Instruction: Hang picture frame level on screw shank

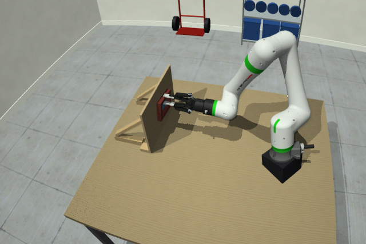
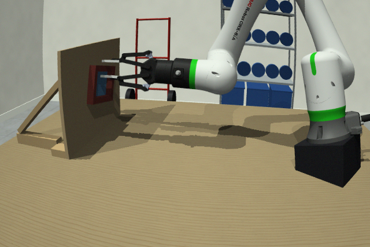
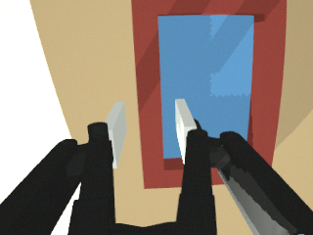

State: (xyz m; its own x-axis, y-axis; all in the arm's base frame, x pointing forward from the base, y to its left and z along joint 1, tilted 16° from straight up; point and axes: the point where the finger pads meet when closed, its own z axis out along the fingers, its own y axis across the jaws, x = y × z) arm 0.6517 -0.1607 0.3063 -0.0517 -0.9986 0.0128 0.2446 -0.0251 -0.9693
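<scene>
Now: hand 50 mm short of the picture frame, 10 mm to the left of it and 50 mm above it. Also, from my hand: wooden board 60 mm ahead, 70 mm below.
</scene>
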